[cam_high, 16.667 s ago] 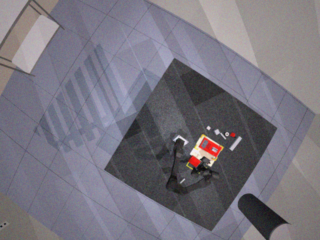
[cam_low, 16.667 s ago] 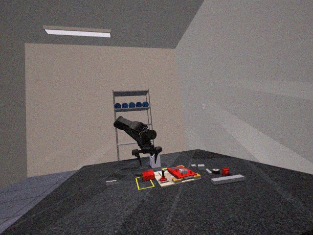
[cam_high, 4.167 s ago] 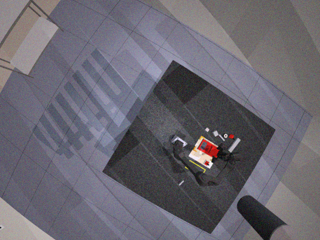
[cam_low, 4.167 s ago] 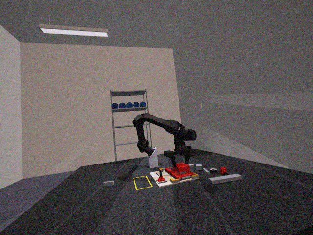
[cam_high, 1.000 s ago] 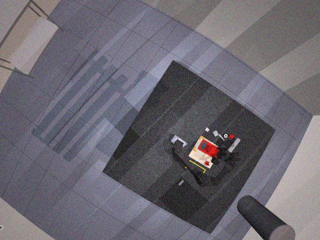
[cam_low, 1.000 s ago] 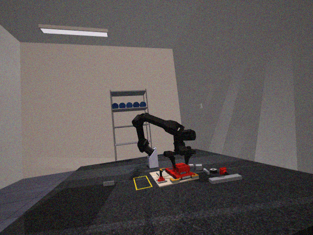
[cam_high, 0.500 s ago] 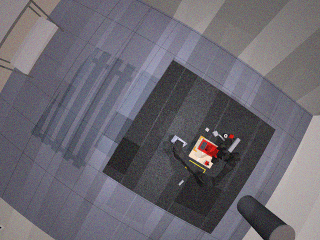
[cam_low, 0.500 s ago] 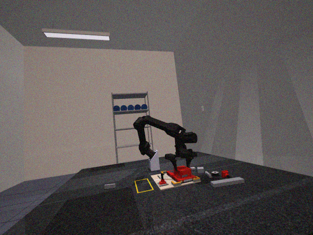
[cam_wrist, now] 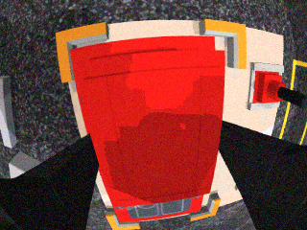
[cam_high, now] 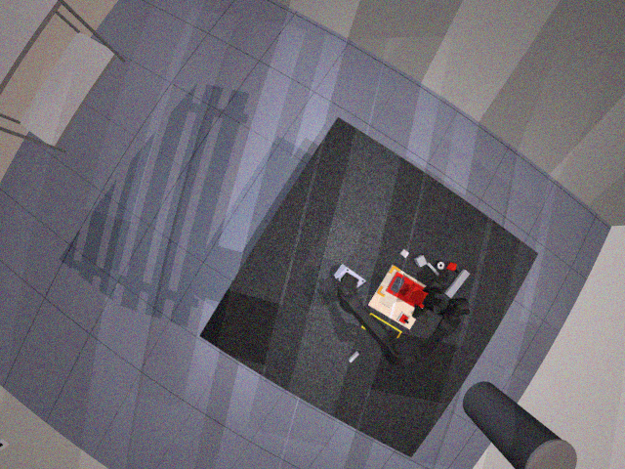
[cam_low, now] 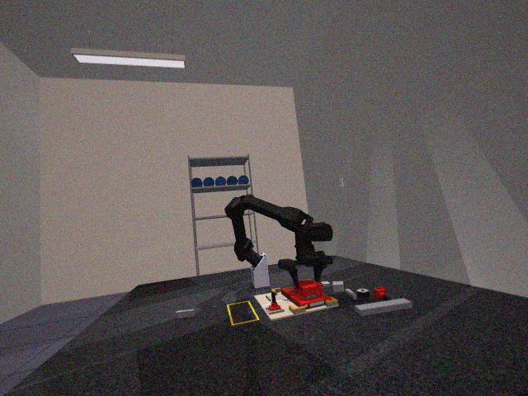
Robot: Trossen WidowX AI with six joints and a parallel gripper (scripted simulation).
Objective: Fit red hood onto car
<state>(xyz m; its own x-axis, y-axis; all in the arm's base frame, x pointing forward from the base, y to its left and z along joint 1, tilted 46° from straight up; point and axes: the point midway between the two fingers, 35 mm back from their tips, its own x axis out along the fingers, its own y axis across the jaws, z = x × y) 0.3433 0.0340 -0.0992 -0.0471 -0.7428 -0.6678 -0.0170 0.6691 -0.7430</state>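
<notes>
The grey engine block lies 30 mm below my gripper tip and 10 mm to the left of it. Round my gripper tip: beige jig plate (40 mm below, 40 mm behind, 30 mm to the right); red hood (right at my gripper tip); long grey bar (170 mm ahead, 160 mm to the left, 40 mm below).
</notes>
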